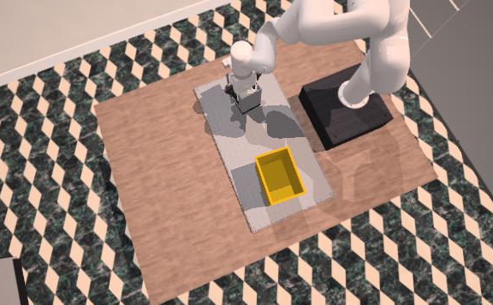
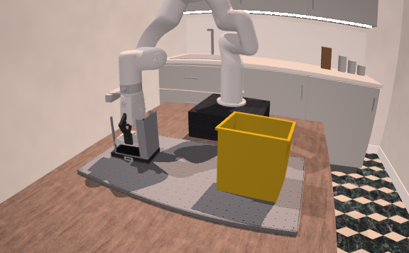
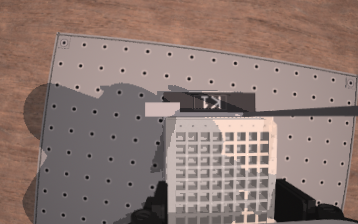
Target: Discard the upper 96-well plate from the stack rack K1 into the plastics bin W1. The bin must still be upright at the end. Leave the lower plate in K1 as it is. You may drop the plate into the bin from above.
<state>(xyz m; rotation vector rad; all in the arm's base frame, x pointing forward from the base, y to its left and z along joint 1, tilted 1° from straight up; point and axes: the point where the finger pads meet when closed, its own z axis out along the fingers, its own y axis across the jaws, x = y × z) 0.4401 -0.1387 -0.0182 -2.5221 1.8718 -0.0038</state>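
Now: the black plate 50 mm below my hand. Also, from my hand: thin post: 60 mm ahead, 50 mm to the right, 10 mm above; white 96-well plate: 10 mm below; grey side wall: 20 mm behind, 60 mm to the left, 10 mm above.
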